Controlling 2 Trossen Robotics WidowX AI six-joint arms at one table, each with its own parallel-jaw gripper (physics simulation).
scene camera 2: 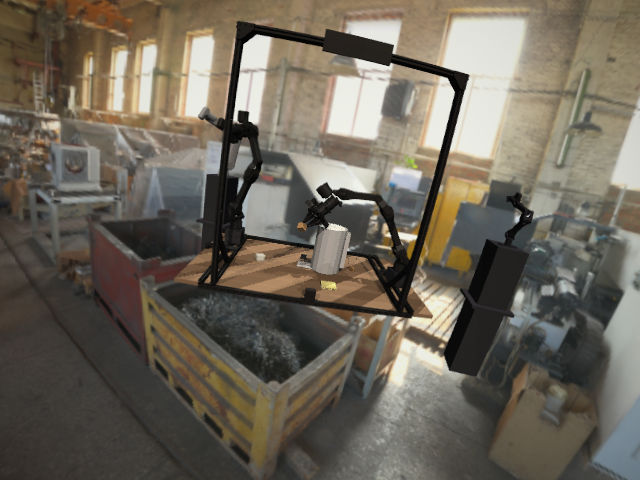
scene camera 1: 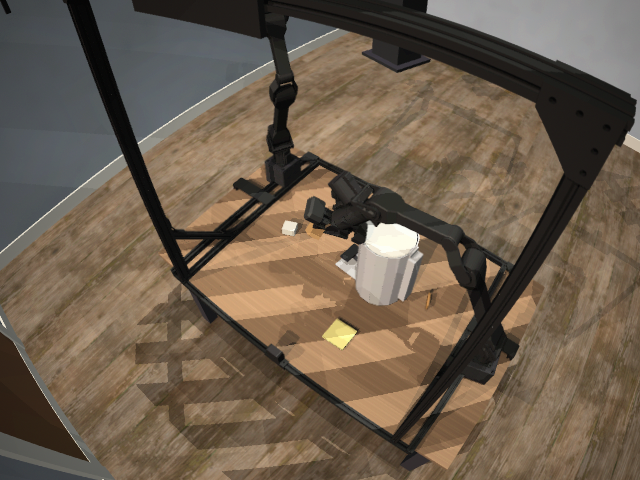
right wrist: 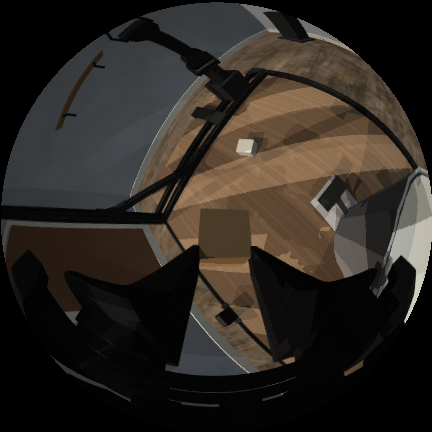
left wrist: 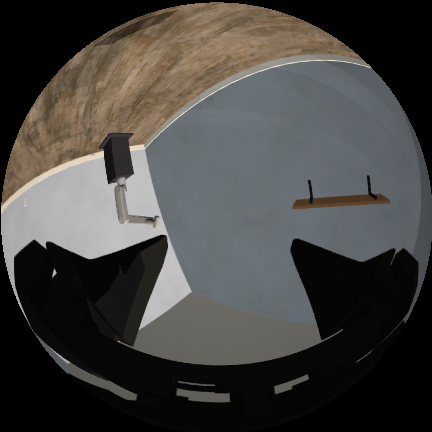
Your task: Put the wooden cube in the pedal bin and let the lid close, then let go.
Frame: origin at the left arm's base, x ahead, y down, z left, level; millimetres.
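Seen in the pictures: left gripper, fingertip midpoint: (scene camera 2: 222, 129) (left wrist: 232, 244); right gripper, fingertip midpoint: (scene camera 2: 304, 224) (scene camera 1: 318, 228) (right wrist: 224, 251); left arm's base, origin of the base link: (scene camera 2: 235, 228) (scene camera 1: 282, 159) (right wrist: 219, 77); right arm's base, origin of the base link: (scene camera 2: 398, 270) (scene camera 1: 484, 355).
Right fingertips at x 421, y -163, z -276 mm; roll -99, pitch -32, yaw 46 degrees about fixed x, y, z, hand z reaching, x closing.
Offsets run from my right fingertips to a thing's top centre. "*": to the spot under its first point.
The wooden cube {dx -11, dy -16, dz -2 mm} (scene camera 1: 313, 230) (scene camera 2: 301, 226) (right wrist: 225, 234) is between the fingers of my right gripper (scene camera 1: 321, 227) (scene camera 2: 306, 221) (right wrist: 224, 251), which is shut on it. It hangs above the table, left of the pedal bin {dx +159, dy +12, dz +119 mm} (scene camera 1: 382, 276) (scene camera 2: 329, 250) (right wrist: 362, 227) in both scene views, at about the height of the bin's top. The bin's pale lid {dx +159, dy +14, dz +119 mm} (scene camera 1: 393, 240) appears down. The black pedal {dx +26, dy +216, dz +126 mm} (scene camera 1: 349, 252) (right wrist: 334, 192) is at the bin's left in scene camera 1. My left gripper (scene camera 2: 218, 122) (left wrist: 232, 244) is open and empty, raised high; it is out of scene camera 1.
A small white block {dx -219, dy +239, dz +94 mm} (scene camera 1: 290, 227) (scene camera 2: 260, 256) (right wrist: 246, 147) lies on the table toward the left arm's base. A flat yellow square {* dx +170, dy +257, dz -110 mm} (scene camera 1: 339, 333) (scene camera 2: 328, 285) lies in front of the bin. A thin orange piece {dx +323, dy +243, dz +155 mm} (scene camera 1: 428, 299) is right of the bin. A black frame (scene camera 1: 139, 165) (scene camera 2: 436, 191) surrounds the table.
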